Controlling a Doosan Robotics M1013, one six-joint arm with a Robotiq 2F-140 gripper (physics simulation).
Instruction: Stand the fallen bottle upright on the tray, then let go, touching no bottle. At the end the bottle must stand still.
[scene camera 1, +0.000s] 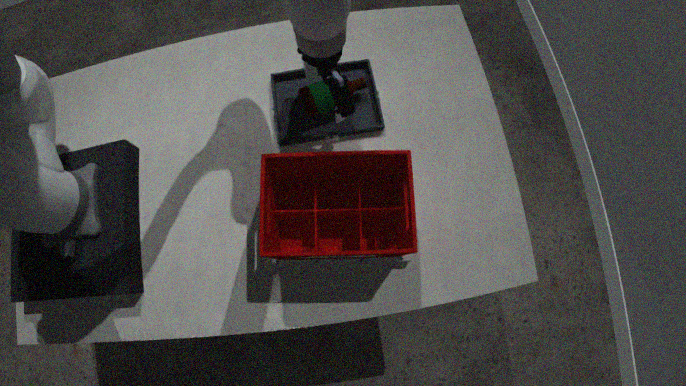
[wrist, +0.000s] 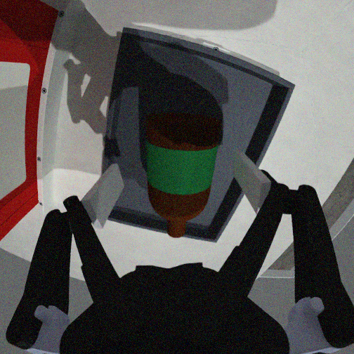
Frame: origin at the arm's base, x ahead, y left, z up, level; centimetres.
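Seen in the pictures: gripper, fingertip midpoint: (scene camera 1: 326, 96); arm's base at its link origin: (scene camera 1: 71, 205).
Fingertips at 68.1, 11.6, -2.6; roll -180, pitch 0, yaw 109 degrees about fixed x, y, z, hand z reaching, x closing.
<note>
Pixels of each thing's middle, then the offset from my fingertips to it, as dx, dy, dz. "*": a spot on its surface instead. Level surfaces: height alone.
- brown bottle with a green label, body centre: (scene camera 1: 334, 92) +2.1, +0.8, -0.2
- dark grey tray at a spot on its surface: (scene camera 1: 370, 114) * +9.6, -5.1, -3.9
- red crate with compartments, body centre: (scene camera 1: 337, 210) -3.7, -27.6, +4.4
- white table at its surface level: dz -4.4
The brown bottle with a green label (scene camera 1: 321, 97) (wrist: 182, 170) lies on its side in the dark grey tray (scene camera 1: 370, 114) (wrist: 244, 117). In the wrist view its neck points toward the gripper and overlaps the tray's near rim. In the scene view the neck points right. My gripper (scene camera 1: 342, 104) (wrist: 175, 168) is open and empty. In the wrist view its two pale fingertips stand on either side of the bottle's lower label and shoulder, apart from it. The gripper partly hides the bottle in the scene view. The exact height of the fingertips above the tray is hard to tell.
A red crate with compartments (scene camera 1: 338, 209) (wrist: 33, 150) stands beside the tray, in front of it in the scene view. The arm's dark base block (scene camera 1: 122, 200) is at the left on the white table (scene camera 1: 465, 165). Arm shadows fall across the table and tray.
</note>
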